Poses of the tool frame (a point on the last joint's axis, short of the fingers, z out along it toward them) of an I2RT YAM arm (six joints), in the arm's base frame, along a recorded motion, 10 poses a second.
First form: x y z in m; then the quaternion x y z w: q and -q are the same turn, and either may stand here.
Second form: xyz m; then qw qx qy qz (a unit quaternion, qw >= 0). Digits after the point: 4 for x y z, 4 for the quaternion.
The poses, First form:
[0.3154 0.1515 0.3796 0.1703 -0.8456 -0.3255 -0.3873]
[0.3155 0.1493 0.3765 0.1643 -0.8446 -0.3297 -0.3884]
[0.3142 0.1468 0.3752 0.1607 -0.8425 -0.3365 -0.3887]
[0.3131 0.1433 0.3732 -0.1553 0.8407 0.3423 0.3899]
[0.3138 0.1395 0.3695 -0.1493 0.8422 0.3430 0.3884]
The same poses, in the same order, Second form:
[0.3154 0.1515 0.3796 0.3873 -0.1703 0.8456 0.3255]
[0.3155 0.1493 0.3765 0.3884 -0.1643 0.8446 0.3297]
[0.3142 0.1468 0.3752 0.3887 -0.1607 0.8425 0.3365]
[0.3131 0.1433 0.3732 0.3899 -0.1553 0.8407 0.3423]
[0.3138 0.1395 0.3695 0.3884 -0.1493 0.8422 0.3430]

